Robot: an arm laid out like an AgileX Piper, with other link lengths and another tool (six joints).
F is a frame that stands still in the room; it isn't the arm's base.
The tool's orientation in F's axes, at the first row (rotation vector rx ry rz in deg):
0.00 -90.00 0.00
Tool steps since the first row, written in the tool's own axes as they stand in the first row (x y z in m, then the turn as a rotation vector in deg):
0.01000 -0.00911 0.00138 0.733 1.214 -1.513
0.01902 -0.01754 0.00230 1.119 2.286 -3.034
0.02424 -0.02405 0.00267 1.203 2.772 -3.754
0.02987 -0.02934 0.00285 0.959 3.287 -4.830
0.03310 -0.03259 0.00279 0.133 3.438 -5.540
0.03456 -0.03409 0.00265 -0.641 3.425 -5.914
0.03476 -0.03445 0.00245 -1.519 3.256 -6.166
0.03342 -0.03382 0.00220 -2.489 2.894 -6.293
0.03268 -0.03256 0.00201 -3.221 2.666 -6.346
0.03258 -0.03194 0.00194 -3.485 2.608 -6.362
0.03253 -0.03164 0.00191 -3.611 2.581 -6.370
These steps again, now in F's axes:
-0.00138 -0.00911 0.01000 1.513 1.214 0.733
-0.00230 -0.01754 0.01902 3.034 2.286 1.119
-0.00267 -0.02405 0.02424 3.754 2.772 1.203
-0.00285 -0.02934 0.02987 4.830 3.287 0.959
-0.00279 -0.03259 0.03310 5.540 3.438 0.133
-0.00265 -0.03409 0.03456 5.914 3.425 -0.641
-0.00245 -0.03445 0.03476 6.166 3.256 -1.519
-0.00220 -0.03382 0.03342 6.293 2.894 -2.489
-0.00201 -0.03256 0.03268 6.346 2.666 -3.221
-0.00194 -0.03194 0.03258 6.362 2.608 -3.485
-0.00191 -0.03164 0.03253 6.370 2.581 -3.611

